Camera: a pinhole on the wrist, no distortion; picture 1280 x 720 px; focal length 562.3 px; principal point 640.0 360.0 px. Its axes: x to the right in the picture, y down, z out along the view. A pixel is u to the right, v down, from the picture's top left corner.
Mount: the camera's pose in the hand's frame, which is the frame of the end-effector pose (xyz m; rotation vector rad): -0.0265 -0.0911 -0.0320 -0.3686 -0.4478 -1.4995
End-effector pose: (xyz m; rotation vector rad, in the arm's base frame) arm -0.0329 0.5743 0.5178 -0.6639 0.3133 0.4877
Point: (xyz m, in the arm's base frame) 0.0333 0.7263 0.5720
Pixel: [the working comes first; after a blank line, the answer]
In the camera's frame: -0.0228 0.1221 0.2154

580 679
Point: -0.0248 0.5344 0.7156
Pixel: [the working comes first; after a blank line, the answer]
In the camera's frame: 0.1119 -0.0595 0.1170

1178 74
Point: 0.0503 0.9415 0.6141
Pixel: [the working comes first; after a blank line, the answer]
In the camera's frame: -0.0354 0.2013 0.4202

593 629
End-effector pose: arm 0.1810 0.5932 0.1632 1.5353 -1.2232 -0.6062
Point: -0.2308 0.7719 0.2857
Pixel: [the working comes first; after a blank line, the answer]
In the camera's frame: -0.1943 -0.2295 0.4334

388 62
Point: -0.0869 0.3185 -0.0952
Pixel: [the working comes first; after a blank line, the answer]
In the camera's frame: 0.2803 0.1457 0.3606

1077 587
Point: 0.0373 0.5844 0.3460
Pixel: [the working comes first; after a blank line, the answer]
In the camera's frame: -0.2241 0.0386 0.2388

112 451
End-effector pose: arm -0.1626 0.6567 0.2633 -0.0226 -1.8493 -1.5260
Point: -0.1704 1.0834 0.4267
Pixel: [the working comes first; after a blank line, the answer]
In the camera's frame: -0.1077 -0.0278 0.5224

524 330
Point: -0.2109 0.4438 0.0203
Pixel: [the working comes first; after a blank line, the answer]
In the camera's frame: 0.1136 0.0082 -0.2026

behind the camera
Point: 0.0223 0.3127 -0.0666
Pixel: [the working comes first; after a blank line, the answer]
In the camera's frame: 0.0040 -0.1641 -0.3960

behind the camera
